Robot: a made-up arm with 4 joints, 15 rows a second.
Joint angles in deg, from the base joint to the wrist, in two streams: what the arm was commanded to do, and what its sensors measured. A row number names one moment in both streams.
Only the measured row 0 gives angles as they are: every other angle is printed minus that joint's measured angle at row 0.
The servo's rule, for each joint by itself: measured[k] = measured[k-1] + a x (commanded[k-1-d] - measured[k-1]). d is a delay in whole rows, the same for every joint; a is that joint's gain. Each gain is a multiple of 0.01, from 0.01 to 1. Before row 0 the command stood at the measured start. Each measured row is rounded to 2 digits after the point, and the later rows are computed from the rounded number. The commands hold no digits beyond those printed.
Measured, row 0:
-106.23, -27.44, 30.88, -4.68
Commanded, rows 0 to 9:
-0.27, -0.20, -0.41, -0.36
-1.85, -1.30, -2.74, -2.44
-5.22, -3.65, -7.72, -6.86
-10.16, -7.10, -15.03, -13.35
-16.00, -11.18, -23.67, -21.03
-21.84, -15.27, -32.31, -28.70
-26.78, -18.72, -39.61, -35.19
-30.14, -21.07, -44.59, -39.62
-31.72, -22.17, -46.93, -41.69
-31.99, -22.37, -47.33, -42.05
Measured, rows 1 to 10:
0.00, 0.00, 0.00, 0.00
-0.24, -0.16, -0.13, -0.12
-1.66, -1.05, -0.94, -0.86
-4.79, -3.08, -3.04, -2.78
-9.52, -6.22, -6.76, -6.16
-15.22, -10.09, -12.00, -10.92
-21.05, -14.13, -18.30, -16.61
-26.09, -17.71, -24.91, -22.56
-29.65, -20.33, -31.01, -28.02
-31.47, -21.77, -35.95, -32.39
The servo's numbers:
d 1
a 0.88 0.78 0.31 0.32

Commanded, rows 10 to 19:
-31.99, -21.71, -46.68, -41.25
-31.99, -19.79, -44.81, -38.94
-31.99, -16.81, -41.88, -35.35
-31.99, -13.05, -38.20, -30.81
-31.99, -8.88, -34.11, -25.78
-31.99, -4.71, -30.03, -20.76
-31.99, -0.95, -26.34, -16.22
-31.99, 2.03, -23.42, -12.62
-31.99, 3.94, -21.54, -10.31
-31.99, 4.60, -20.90, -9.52
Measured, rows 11 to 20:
-31.93, -22.24, -39.48, -35.48
-31.98, -21.83, -41.71, -37.33
-31.99, -20.24, -42.67, -37.85
-31.99, -17.56, -42.43, -37.05
-31.99, -14.04, -41.12, -35.05
-31.99, -10.02, -38.95, -32.08
-31.99, -5.88, -36.18, -28.46
-31.99, -2.03, -33.13, -24.54
-31.99, 1.14, -30.12, -20.73
-31.99, 3.32, -27.46, -17.40

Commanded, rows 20 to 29:
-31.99, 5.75, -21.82, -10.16
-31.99, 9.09, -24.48, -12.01
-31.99, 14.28, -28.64, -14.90
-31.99, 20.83, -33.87, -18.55
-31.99, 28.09, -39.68, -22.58
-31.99, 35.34, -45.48, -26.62
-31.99, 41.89, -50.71, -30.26
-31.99, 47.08, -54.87, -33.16
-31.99, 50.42, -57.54, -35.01
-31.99, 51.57, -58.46, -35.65
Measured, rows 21 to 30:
-31.99, 4.32, -25.43, -14.88
-31.99, 5.44, -24.31, -13.37
-31.99, 8.29, -24.36, -12.93
-31.99, 12.96, -25.69, -13.56
-31.99, 19.10, -28.23, -15.16
-31.99, 26.11, -31.78, -17.53
-31.99, 33.31, -36.03, -20.44
-31.99, 40.00, -40.58, -23.58
-31.99, 45.52, -45.01, -26.65
-31.99, 49.34, -48.89, -29.33

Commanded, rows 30 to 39:
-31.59, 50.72, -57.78, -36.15
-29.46, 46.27, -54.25, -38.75
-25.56, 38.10, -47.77, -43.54
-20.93, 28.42, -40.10, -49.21
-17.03, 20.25, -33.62, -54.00
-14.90, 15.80, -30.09, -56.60
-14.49, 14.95, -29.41, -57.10
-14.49, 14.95, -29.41, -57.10
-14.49, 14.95, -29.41, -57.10
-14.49, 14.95, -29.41, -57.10
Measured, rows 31 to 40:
-31.99, 51.08, -51.86, -31.35
-31.64, 50.80, -53.70, -32.89
-29.72, 47.27, -53.87, -34.77
-26.06, 40.12, -51.98, -37.58
-21.55, 30.99, -48.30, -41.30
-17.57, 22.61, -43.75, -45.36
-15.22, 17.30, -39.52, -48.96
-14.58, 15.47, -36.39, -51.56
-14.50, 15.06, -34.23, -53.33
-14.49, 14.97, -32.74, -54.54

